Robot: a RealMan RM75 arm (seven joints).
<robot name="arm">
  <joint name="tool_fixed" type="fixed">
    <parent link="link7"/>
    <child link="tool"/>
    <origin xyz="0 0 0"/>
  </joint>
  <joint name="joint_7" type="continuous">
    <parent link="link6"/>
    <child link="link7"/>
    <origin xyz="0 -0.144 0" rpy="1.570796 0 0"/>
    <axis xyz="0 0 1"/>
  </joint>
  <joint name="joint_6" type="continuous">
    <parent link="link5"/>
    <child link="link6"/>
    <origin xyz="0 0 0" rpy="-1.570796 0 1.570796"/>
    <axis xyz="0 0 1"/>
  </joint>
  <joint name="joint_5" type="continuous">
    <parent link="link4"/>
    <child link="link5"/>
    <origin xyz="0.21 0 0" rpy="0 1.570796 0"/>
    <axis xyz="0 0 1"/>
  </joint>
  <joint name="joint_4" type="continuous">
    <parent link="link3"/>
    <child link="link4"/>
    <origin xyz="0 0 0" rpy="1.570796 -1.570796 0"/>
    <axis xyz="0 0 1"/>
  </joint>
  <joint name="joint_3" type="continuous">
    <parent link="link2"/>
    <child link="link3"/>
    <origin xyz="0 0.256 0" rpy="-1.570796 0 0"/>
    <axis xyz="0 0 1"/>
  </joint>
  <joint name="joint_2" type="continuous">
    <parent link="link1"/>
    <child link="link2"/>
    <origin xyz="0 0 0" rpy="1.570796 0 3.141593"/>
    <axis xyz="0 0 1"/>
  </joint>
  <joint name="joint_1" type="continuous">
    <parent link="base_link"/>
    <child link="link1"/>
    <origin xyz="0 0 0.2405"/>
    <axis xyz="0 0 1"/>
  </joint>
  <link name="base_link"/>
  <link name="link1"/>
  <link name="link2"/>
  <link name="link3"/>
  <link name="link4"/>
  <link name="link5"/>
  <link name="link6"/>
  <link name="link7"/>
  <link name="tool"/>
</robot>
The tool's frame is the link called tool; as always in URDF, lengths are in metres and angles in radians. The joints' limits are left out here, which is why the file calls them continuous.
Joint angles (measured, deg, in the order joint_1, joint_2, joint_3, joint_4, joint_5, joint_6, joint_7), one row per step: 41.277 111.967 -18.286 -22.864 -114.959 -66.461 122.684; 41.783 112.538 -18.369 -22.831 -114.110 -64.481 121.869; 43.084 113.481 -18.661 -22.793 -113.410 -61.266 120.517; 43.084 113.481 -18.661 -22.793 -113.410 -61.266 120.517; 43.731 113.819 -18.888 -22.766 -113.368 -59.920 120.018; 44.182 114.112 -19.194 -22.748 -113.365 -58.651 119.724; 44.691 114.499 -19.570 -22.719 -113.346 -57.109 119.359; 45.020 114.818 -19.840 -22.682 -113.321 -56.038 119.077; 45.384 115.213 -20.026 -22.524 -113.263 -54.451 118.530; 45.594 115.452 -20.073 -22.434 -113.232 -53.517 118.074; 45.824 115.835 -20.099 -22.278 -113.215 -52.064 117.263; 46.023 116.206 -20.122 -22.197 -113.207 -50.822 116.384; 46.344 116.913 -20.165 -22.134 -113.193 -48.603 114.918; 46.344 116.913 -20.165 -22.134 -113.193 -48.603 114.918; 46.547 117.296 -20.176 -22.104 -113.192 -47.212 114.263; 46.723 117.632 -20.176 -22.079 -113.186 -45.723 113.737; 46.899 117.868 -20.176 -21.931 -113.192 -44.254 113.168; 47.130 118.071 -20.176 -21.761 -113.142 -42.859 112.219
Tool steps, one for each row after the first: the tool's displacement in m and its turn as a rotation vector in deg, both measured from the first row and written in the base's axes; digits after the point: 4 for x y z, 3 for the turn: -0.0020 0.0044 -0.0024 1.272 -0.462 -0.469; -0.0082 0.0128 -0.0079 2.734 -1.839 -0.707; -0.0082 0.0128 -0.0079 2.734 -1.839 -0.707; -0.0114 0.0165 -0.0104 3.122 -2.660 -0.696; -0.0131 0.0192 -0.0127 3.386 -3.415 -0.902; -0.0151 0.0222 -0.0158 3.688 -4.311 -1.182; -0.0164 0.0239 -0.0184 3.857 -4.912 -1.381; -0.0170 0.0260 -0.0217 4.241 -5.761 -1.853; -0.0173 0.0271 -0.0235 4.521 -6.331 -2.084; -0.0169 0.0283 -0.0264 4.947 -7.288 -2.503; -0.0167 0.0293 -0.0291 5.336 -8.264 -2.732; -0.0163 0.0307 -0.0338 6.006 -9.962 -3.217; -0.0163 0.0307 -0.0338 6.006 -9.962 -3.217; -0.0158 0.0317 -0.0361 6.416 -10.872 -3.683; -0.0148 0.0328 -0.0379 6.879 -11.758 -4.337; -0.0135 0.0337 -0.0394 7.291 -12.694 -4.982; -0.0128 0.0349 -0.0407 7.752 -13.868 -5.315
